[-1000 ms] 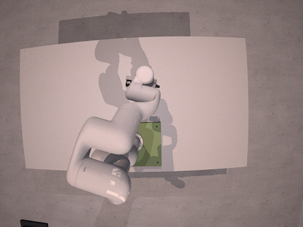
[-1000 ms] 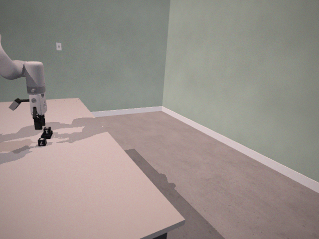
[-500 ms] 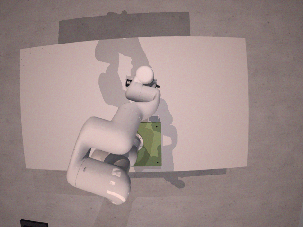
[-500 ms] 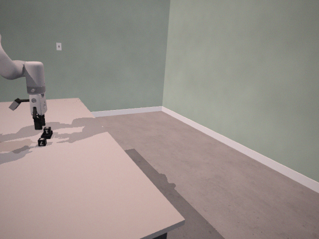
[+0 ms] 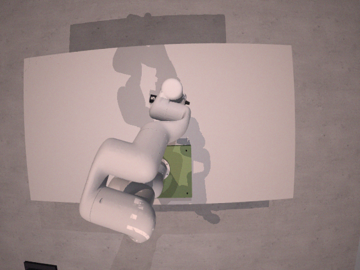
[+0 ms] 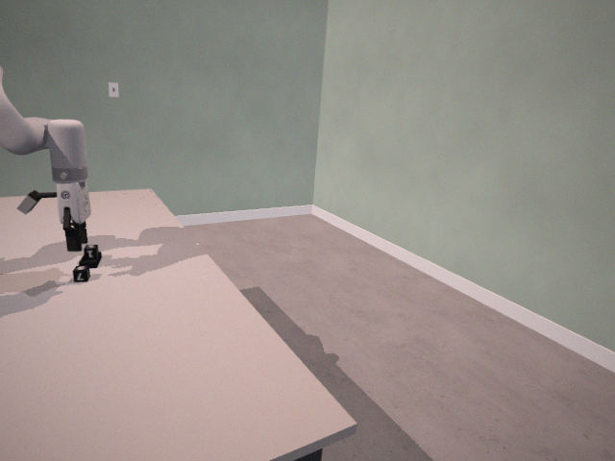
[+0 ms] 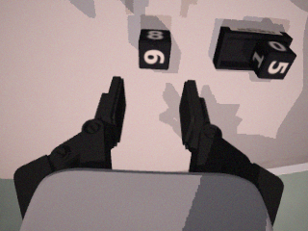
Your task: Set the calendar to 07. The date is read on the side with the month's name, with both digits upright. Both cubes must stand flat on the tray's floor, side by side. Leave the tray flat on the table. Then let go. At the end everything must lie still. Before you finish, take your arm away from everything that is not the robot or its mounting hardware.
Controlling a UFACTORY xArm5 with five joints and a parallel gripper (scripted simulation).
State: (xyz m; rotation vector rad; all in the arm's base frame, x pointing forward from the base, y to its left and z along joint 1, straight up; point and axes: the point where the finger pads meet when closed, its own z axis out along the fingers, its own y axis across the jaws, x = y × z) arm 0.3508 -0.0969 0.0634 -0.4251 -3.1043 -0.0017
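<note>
Now: the black cube 9 cm below my hand. Round my hand: black calendar tray (2 cm ahead, 11 cm to the left, 10 cm below).
</note>
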